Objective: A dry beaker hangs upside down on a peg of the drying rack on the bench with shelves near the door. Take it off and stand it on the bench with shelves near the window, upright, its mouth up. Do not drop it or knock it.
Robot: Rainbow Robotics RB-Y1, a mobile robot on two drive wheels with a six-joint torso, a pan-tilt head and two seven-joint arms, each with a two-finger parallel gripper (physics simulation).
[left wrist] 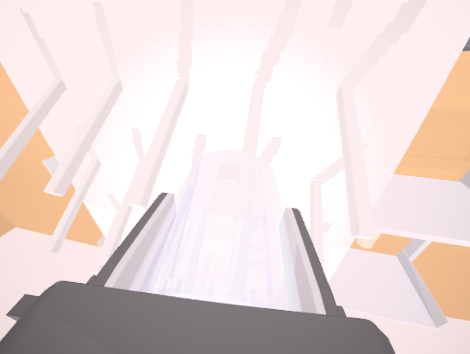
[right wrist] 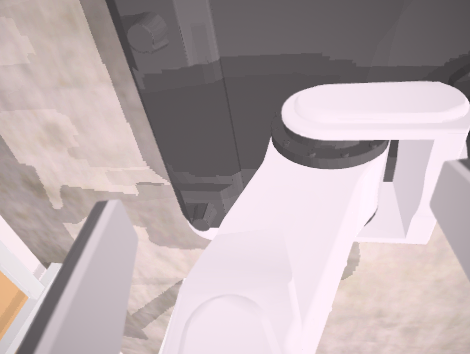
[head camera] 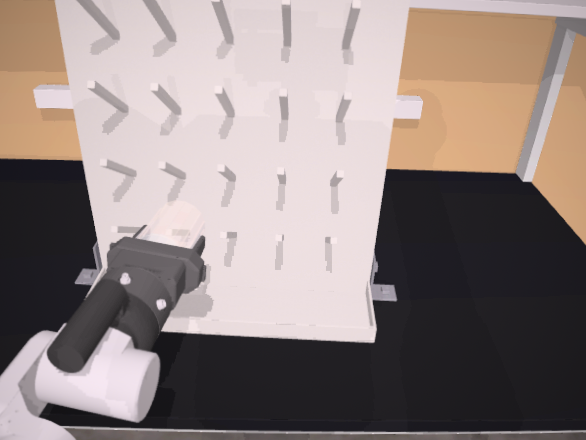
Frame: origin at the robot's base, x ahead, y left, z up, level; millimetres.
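Seen in the pictures: left gripper, fingertip midpoint: (left wrist: 228,210) (head camera: 174,235); right gripper, fingertip midpoint: (right wrist: 281,201).
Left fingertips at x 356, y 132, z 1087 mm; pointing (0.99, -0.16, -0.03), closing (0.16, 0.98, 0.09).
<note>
Offsets run from my left fingertips to a thing's top centre. "spot": to the spot under its first point. Level surfaces: height alone.
A clear beaker @(dx -16, dy +2, dz +42 mm) (head camera: 181,216) (left wrist: 227,240) is tilted, its closed end towards the top of the head view, at the lower left of the drying rack (head camera: 310,305) (left wrist: 395,110). My left gripper (head camera: 174,237) (left wrist: 228,210) is shut on the beaker, one finger on each side. In the head view a bottom-row peg shows through the glass; whether it is inside the beaker or behind it I cannot tell. The mouth is hidden by the gripper. My right gripper (right wrist: 281,201) is open and empty, away from the rack. The bench near the window does not show.
Several bare pegs stick out of the rack around the beaker. The rack has a raised tray lip along its foot and stands on the black bench top @(dz -173 mm) (head camera: 300,390). A grey shelf post (head camera: 545,110) stands at the right. White robot parts @(spot: dx -515, dy -192, dz -629 mm) (right wrist: 250,240) show beyond my right fingers.
</note>
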